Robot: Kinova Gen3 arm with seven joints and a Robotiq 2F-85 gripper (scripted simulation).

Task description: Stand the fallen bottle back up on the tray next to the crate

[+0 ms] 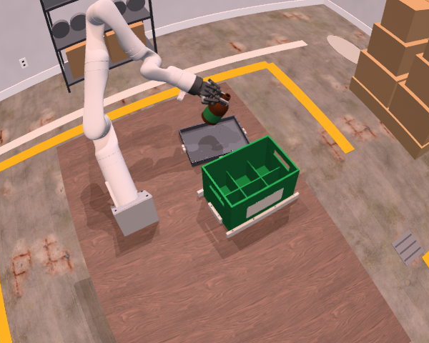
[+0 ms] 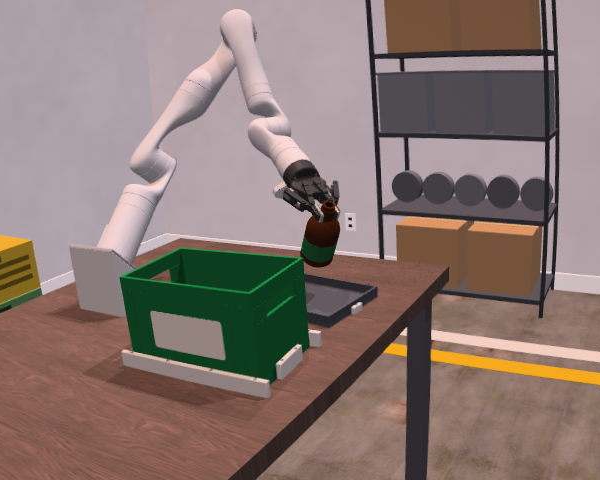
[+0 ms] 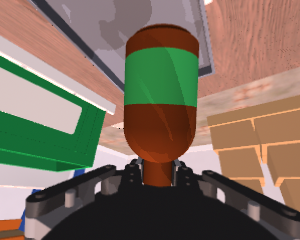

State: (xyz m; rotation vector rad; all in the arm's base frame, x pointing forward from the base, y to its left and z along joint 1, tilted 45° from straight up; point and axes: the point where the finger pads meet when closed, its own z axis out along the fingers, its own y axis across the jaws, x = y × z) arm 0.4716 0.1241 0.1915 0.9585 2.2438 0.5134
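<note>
Right now my hand is 2 cm past the bottle, 1 cm to the right of it and 5 cm above it. The rest, counted from my hand: green crate (4 cm behind, 32 cm to the right, 12 cm below); then dark grey tray (5 cm behind, 2 cm to the right, 19 cm below).
</note>
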